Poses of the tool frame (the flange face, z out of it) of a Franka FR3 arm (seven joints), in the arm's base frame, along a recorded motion.
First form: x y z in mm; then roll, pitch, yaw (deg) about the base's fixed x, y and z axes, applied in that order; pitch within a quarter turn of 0, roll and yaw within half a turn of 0.
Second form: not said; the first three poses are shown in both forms.
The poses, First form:
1: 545, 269, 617, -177.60, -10.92, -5.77
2: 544, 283, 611, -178.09, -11.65, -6.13
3: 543, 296, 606, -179.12, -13.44, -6.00
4: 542, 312, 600, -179.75, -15.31, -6.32
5: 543, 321, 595, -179.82, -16.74, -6.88
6: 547, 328, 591, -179.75, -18.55, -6.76
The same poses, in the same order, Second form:
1:
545, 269, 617
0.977, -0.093, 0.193
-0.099, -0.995, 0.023
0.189, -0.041, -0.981

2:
544, 283, 611
0.974, -0.100, 0.204
-0.105, -0.994, 0.012
0.202, -0.033, -0.979

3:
543, 296, 606
0.967, -0.101, 0.233
-0.102, -0.995, -0.009
0.232, -0.015, -0.972

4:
542, 312, 600
0.959, -0.109, 0.263
-0.106, -0.994, -0.025
0.264, -0.004, -0.965

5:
543, 321, 595
0.951, -0.119, 0.286
-0.115, -0.993, -0.031
0.288, -0.003, -0.958

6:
547, 328, 591
0.941, -0.116, 0.316
-0.112, -0.993, -0.033
0.318, -0.004, -0.948

